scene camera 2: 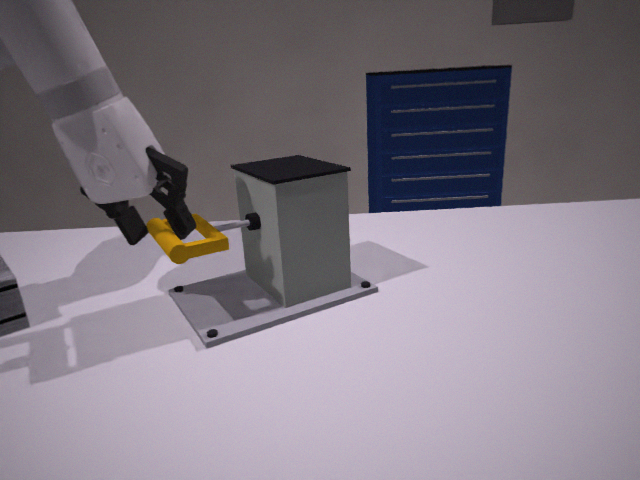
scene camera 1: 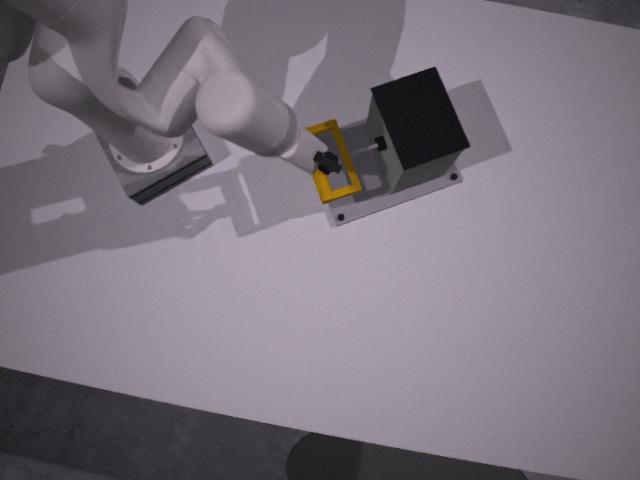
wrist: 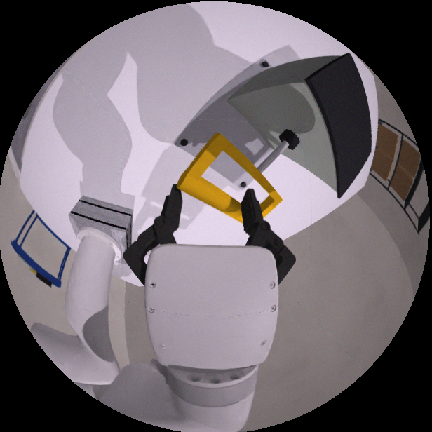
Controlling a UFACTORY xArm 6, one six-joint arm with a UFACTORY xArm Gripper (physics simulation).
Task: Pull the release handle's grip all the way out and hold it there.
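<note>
The release handle is a yellow rectangular frame with a round grip bar [scene camera 1: 324, 187] [scene camera 2: 166, 242] [wrist: 210, 192] on its outer side. It is held level above the base plate, and a stretch of its metal rod [scene camera 2: 232, 225] [wrist: 272, 157] shows between the frame and the black collar on the grey-green housing [scene camera 1: 421, 118] [scene camera 2: 315, 237] [wrist: 280, 110]. My gripper [scene camera 1: 327, 162] [scene camera 2: 158, 238] [wrist: 212, 193] is tilted and shut on the grip bar with its fingers wide apart: one finger passes inside the frame, the other stands on its outer side. The exact finger contacts are hard to see.
The housing has a black top and stands on a grey base plate [scene camera 1: 361, 209] [scene camera 2: 201, 304] with dark bolts. The arm's own base is on the table, left of the handle in scene camera 1. A blue drawer cabinet [scene camera 2: 439, 144] stands behind the table.
</note>
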